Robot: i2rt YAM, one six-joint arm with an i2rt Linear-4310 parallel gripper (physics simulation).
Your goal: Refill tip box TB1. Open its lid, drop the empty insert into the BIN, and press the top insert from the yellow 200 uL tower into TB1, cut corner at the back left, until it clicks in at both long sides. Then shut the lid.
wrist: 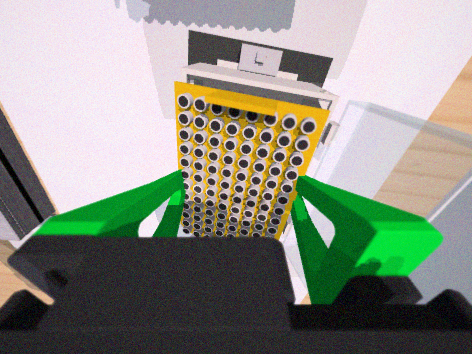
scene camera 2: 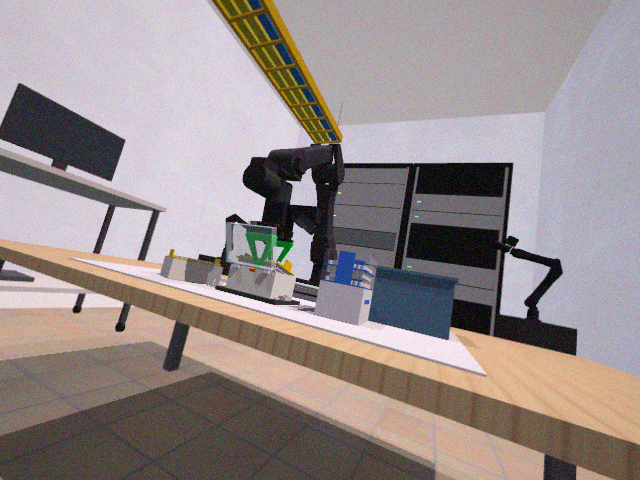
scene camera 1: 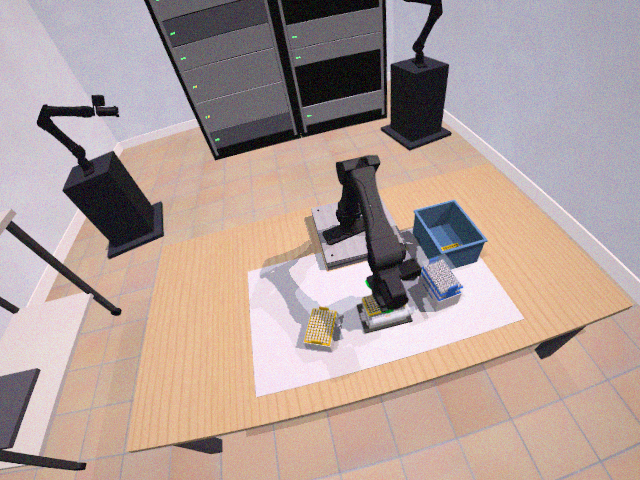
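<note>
My gripper [scene camera 1: 378,298] [scene camera 2: 271,263] [wrist: 236,177] is shut on a yellow insert [scene camera 1: 371,305] [scene camera 2: 287,266] [wrist: 245,150] full of tips, with a green finger at each long side. The insert is low over the white tip box TB1 [scene camera 2: 255,281] [wrist: 260,80], its tips mostly hidden inside. In the wrist view a gap shows between the insert's far edge and the box's end wall. Whether either long side is clicked in is not visible. TB1's clear lid [scene camera 2: 236,242] [wrist: 400,130] stands open. The yellow tower [scene camera 1: 320,328] [scene camera 2: 192,269] stands apart from TB1. The cut corner is not clear.
A blue tower [scene camera 1: 442,279] [scene camera 2: 343,299] stands on the other side of TB1, beside the blue bin [scene camera 1: 423,232] [scene camera 2: 413,302]. The arm rises from a grey base plate [scene camera 1: 343,258] behind the white mat [scene camera 1: 279,372]. Racks and two pedestal arms stand beyond the table.
</note>
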